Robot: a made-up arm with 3 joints.
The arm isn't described. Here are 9 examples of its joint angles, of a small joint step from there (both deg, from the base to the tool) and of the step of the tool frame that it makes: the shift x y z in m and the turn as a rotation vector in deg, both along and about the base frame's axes.
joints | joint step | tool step
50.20 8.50 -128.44 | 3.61 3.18 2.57 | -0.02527 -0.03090 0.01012 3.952 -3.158 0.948
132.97 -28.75 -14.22 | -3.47 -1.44 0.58 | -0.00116 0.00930 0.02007 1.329 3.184 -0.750
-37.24 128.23 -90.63 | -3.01 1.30 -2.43 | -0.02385 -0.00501 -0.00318 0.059 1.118 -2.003
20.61 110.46 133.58 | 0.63 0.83 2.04 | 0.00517 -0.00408 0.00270 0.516 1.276 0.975
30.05 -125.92 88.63 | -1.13 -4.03 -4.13 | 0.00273 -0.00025 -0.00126 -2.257 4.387 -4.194
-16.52 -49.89 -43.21 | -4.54 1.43 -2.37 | 0.01085 -0.00059 -0.03414 1.854 6.333 1.007
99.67 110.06 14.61 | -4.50 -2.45 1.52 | 0.00022 -0.01528 -0.04603 -0.170 5.938 -2.494
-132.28 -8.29 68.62 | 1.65 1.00 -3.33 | -0.00605 -0.02008 0.00036 1.811 -1.198 -2.934
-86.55 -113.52 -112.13 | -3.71 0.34 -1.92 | -0.02561 -0.00086 0.03780 -0.751 5.473 -0.361
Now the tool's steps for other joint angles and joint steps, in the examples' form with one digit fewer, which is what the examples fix.
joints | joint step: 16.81 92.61 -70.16 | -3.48 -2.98 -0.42
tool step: -0.0050 0.0015 -0.0020 -2.88 3.06 -0.78
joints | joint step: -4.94 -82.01 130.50 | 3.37 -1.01 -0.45
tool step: 0.0121 -0.0024 -0.0183 -1.01 -2.92 0.12
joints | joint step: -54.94 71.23 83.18 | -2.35 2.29 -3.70
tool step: -0.0164 -0.0067 -0.0171 2.21 -1.18 -1.28
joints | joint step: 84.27 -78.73 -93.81 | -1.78 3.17 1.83
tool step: -0.0202 0.0018 -0.0002 0.77 0.00 3.10
